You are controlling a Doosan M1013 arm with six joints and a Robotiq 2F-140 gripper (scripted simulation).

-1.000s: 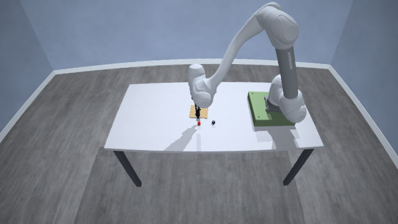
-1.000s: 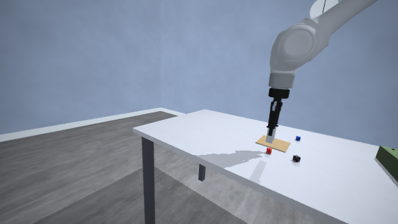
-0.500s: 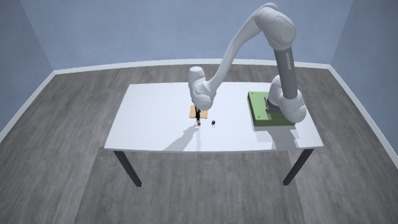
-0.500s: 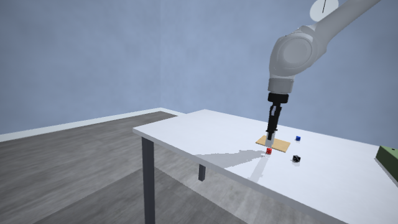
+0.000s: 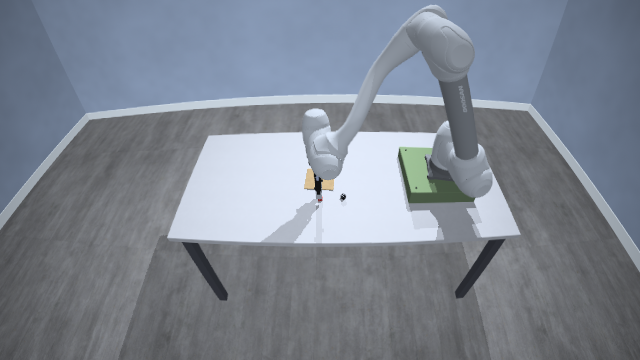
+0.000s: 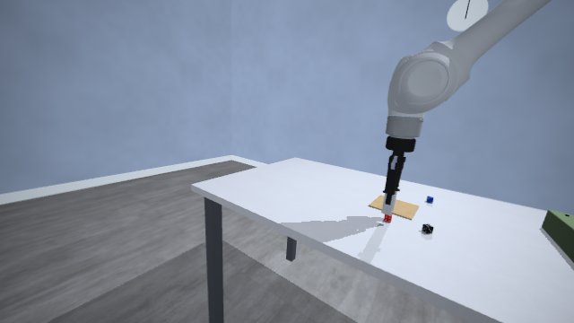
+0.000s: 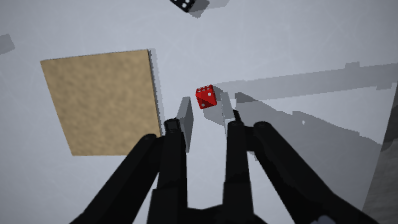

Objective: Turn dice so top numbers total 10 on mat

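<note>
Right now the red die is 5 cm below my hand. Round my hand: black die (11 cm behind, 5 cm below, 2 cm to the right); blue die (29 cm to the right, 6 cm behind, 5 cm below); tan mat (13 cm to the right, 6 cm below, 2 cm ahead).
</note>
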